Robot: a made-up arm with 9 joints. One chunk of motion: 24 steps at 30 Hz.
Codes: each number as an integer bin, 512 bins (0 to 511) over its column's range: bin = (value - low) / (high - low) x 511, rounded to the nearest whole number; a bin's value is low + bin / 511 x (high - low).
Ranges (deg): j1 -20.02..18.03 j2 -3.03..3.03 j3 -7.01..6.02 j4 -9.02..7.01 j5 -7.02..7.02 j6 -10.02..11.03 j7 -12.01..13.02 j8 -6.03..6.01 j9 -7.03..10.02
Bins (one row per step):
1: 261 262 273 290 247 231 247 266 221
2: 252 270 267 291 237 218 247 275 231
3: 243 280 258 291 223 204 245 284 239
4: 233 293 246 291 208 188 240 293 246
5: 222 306 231 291 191 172 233 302 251
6: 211 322 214 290 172 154 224 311 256
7: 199 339 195 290 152 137 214 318 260
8: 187 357 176 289 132 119 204 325 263
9: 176 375 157 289 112 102 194 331 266
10: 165 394 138 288 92 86 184 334 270
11: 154 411 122 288 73 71 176 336 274
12: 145 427 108 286 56 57 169 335 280
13: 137 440 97 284 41 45 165 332 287
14: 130 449 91 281 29 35 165 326 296
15: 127 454 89 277 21 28 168 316 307
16: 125 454 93 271 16 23 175 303 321
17: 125 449 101 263 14 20 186 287 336
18: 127 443 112 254 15 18 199 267 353
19: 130 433 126 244 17 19 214 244 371
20: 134 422 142 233 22 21 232 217 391
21: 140 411 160 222 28 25 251 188 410
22: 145 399 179 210 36 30 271 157 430
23: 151 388 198 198 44 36 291 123 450
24: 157 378 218 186 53 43 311 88 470
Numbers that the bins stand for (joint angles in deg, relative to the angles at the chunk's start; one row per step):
1: -0.59 0.08 -0.05 0.08 -0.23 -0.50 0.09 0.24 0.34
2: -1.26 0.17 -0.20 0.11 -0.51 -1.04 0.09 0.45 0.68
3: -1.93 0.29 -0.43 0.11 -0.89 -1.62 -0.01 0.66 0.94
4: -2.67 0.44 -0.74 0.11 -1.31 -2.28 -0.25 0.87 1.18
5: -3.49 0.60 -1.12 0.11 -1.77 -2.93 -0.60 1.09 1.34
6: -4.31 0.79 -1.55 0.08 -2.29 -3.68 -1.04 1.30 1.51
7: -5.20 0.99 -2.04 0.08 -2.84 -4.38 -1.53 1.46 1.65
8: -6.10 1.20 -2.52 0.05 -3.39 -5.12 -2.02 1.63 1.75
9: -6.91 1.42 -3.01 0.05 -3.94 -5.82 -2.51 1.77 1.85
10: -7.73 1.64 -3.49 0.01 -4.49 -6.48 -3.00 1.84 1.98
11: -8.55 1.84 -3.90 0.01 -5.01 -7.10 -3.39 1.89 2.11
12: -9.22 2.03 -4.26 -0.05 -5.48 -7.67 -3.73 1.86 2.31
13: -9.82 2.19 -4.54 -0.11 -5.89 -8.17 -3.93 1.79 2.55
14: -10.34 2.29 -4.69 -0.21 -6.22 -8.58 -3.93 1.65 2.85
15: -10.56 2.35 -4.74 -0.33 -6.44 -8.87 -3.78 1.42 3.21
16: -10.71 2.35 -4.64 -0.52 -6.58 -9.07 -3.44 1.11 3.68
17: -10.71 2.29 -4.43 -0.77 -6.64 -9.20 -2.90 0.73 4.18
18: -10.56 2.22 -4.15 -1.05 -6.61 -9.28 -2.26 0.26 4.75
19: -10.34 2.10 -3.80 -1.37 -6.55 -9.24 -1.53 -0.28 5.35
20: -10.04 1.97 -3.39 -1.71 -6.42 -9.15 -0.65 -0.92 6.02
21: -9.60 1.84 -2.93 -2.06 -6.25 -8.99 0.28 -1.60 6.65
22: -9.22 1.70 -2.45 -2.43 -6.03 -8.78 1.26 -2.33 7.32
23: -8.78 1.57 -1.96 -2.81 -5.81 -8.54 2.24 -3.13 7.98
24: -8.33 1.45 -1.45 -3.19 -5.56 -8.25 3.22 -3.96 8.65

